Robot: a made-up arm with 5 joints.
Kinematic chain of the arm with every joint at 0, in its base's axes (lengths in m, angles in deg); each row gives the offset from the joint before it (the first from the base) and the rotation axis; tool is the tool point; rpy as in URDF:
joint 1: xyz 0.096 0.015 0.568 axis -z
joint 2: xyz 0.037 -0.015 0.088 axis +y
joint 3: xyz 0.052 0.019 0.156 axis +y
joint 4: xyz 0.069 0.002 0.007 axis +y
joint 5: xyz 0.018 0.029 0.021 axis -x
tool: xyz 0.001 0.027 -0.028 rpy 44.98 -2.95 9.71
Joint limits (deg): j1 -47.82..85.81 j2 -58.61..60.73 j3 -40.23..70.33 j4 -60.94..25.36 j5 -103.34..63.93
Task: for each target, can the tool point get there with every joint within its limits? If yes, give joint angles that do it. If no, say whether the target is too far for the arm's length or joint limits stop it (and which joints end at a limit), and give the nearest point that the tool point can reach.
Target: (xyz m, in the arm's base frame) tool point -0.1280 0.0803 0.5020
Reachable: no: joint limits stop it (at a limit: joint 1, joint 2, joint 3, joint 4) | nearest point 0.1412 0.1748 0.6050 | short by 0.303 m
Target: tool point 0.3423 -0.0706 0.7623
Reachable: yes | joints 35.49 34.21 -9.47 -28.95 -56.05
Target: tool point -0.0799 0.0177 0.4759
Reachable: no: joint limits stop it (at a limit: joint 1, joint 2, joint 3, joint 5) | nearest point 0.1279 -0.1231 0.6140 | short by 0.286 m
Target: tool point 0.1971 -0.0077 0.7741
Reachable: yes | joints 41.79 -28.50 59.87 -33.96 20.54
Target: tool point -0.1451 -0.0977 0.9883
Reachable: no: too far | nearest point -0.0346 -0.0457 0.8822 | short by 0.162 m
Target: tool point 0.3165 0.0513 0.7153
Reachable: yes | joints 3.36 24.01 21.38 -37.16 22.62
